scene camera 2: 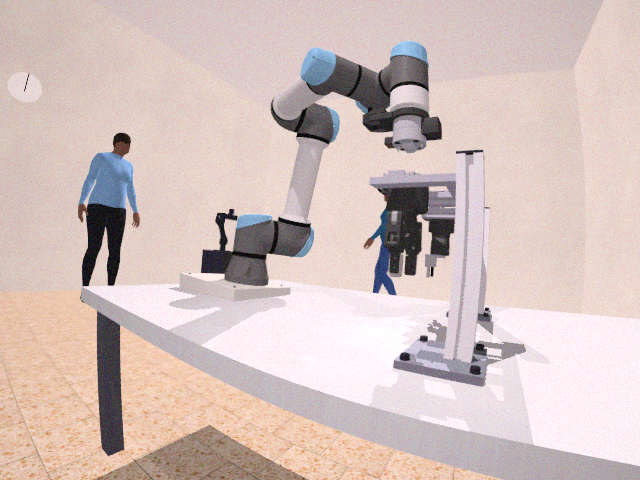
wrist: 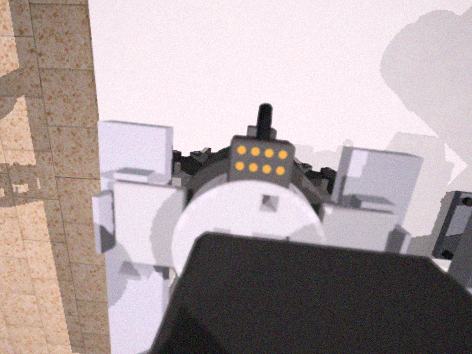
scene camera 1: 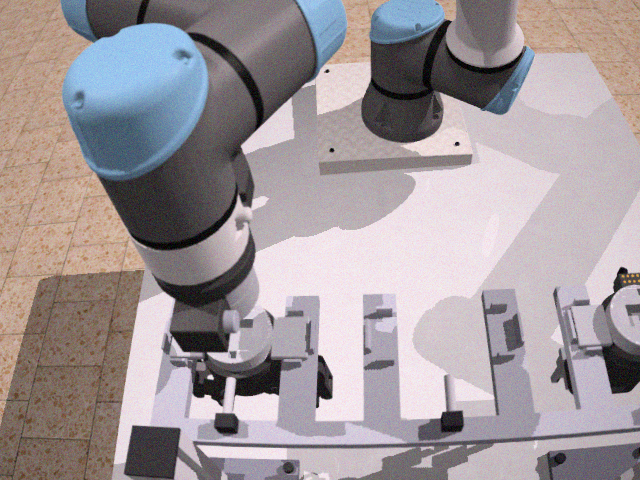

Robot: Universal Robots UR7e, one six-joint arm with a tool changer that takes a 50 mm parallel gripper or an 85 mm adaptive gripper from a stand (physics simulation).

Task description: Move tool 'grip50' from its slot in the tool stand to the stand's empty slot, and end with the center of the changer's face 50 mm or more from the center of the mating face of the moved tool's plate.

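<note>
The arm's changer carries no gripper. Its bare face hangs above the plate of the black adaptive gripper, with a visible gap between. That gripper sits in the leftmost slot of the tool stand in scene camera 1. A smaller tool with short pale jaws, apparently grip50, hangs in the rightmost slot, partly outside scene camera 1. The empty slot lies between its left arm and right arm.
Upright pins with black blocks stand along the stand's crossbar. A stand post rises from a bolted foot. The robot's base plate is on the table. The table edge runs left of the stand.
</note>
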